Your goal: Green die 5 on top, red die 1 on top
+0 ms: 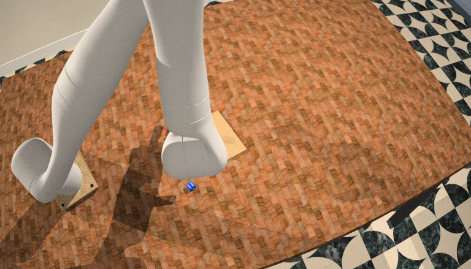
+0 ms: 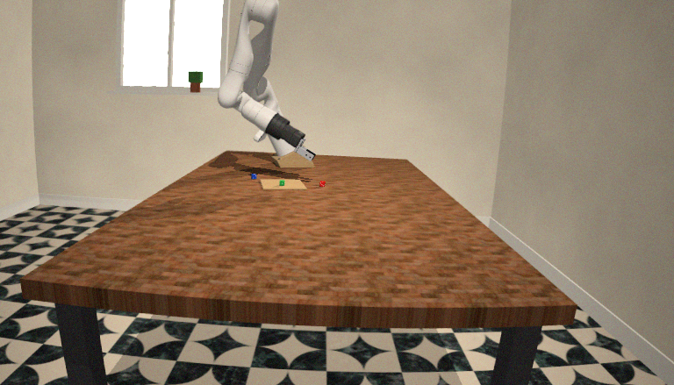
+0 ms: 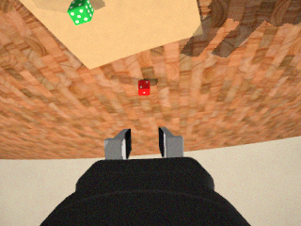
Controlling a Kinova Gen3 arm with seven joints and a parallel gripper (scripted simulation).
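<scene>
Now: the red die 90 mm below my hand, 50 mm to the left of it and 20 mm ahead of it. The rest, counted from my hand: tan mat (100 mm below, 90 mm to the right); green die (90 mm to the right, 90 mm below, 20 mm ahead); blue die (180 mm to the right, 90 mm below, 90 mm behind).
</scene>
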